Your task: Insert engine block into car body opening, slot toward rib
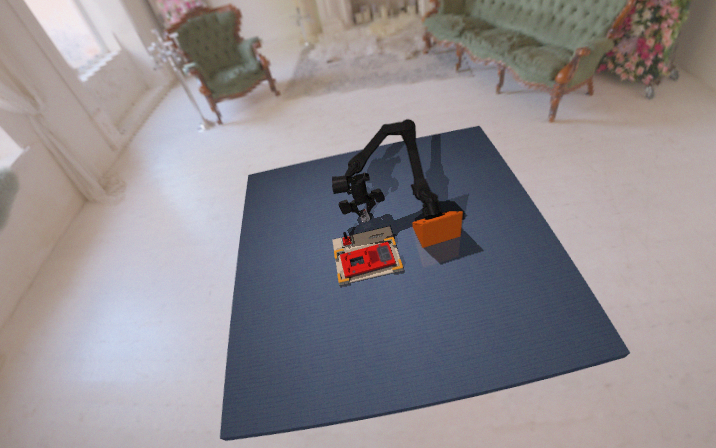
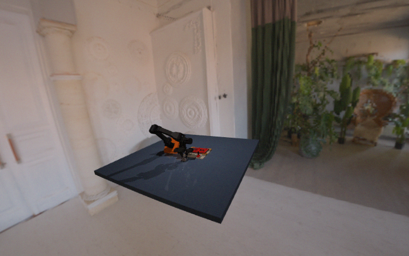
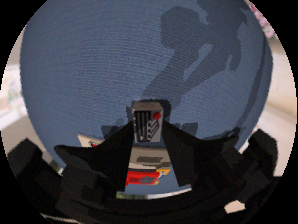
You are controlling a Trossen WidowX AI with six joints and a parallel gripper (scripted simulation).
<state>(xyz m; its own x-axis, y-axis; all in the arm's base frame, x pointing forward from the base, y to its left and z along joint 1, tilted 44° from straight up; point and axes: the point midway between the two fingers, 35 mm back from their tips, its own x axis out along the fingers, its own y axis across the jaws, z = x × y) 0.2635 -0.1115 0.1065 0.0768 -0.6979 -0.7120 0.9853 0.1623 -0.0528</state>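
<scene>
The grey slab lies 21 cm to the left of my gripper tip, 4 cm ahead of it and 1 cm below it. Round my gripper tip: grey engine block 1 cm below.
</scene>
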